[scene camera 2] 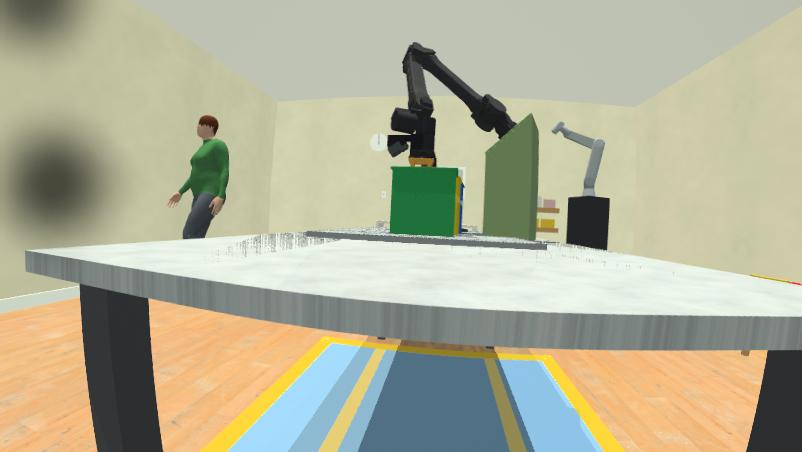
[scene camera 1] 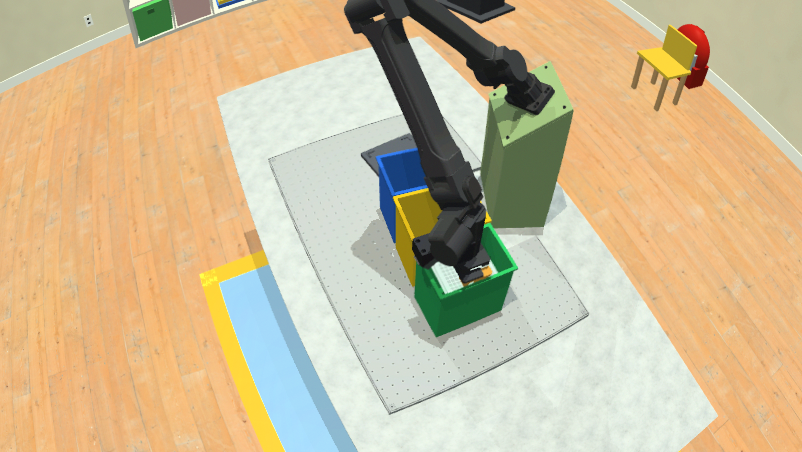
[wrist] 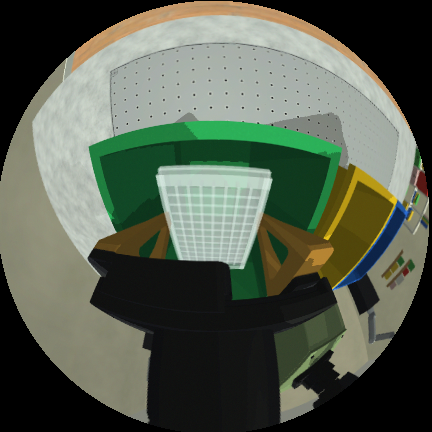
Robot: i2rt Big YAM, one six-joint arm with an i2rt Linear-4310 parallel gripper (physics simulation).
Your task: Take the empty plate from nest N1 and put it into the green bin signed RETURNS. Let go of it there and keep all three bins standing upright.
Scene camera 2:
green bin: 423, 198
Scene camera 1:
my gripper: 460, 275
green bin: 444, 313
blue bin: 401, 172
yellow bin: 416, 212
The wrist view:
my gripper: 213, 216
green bin: 303, 167
yellow bin: 358, 207
plate: 213, 211
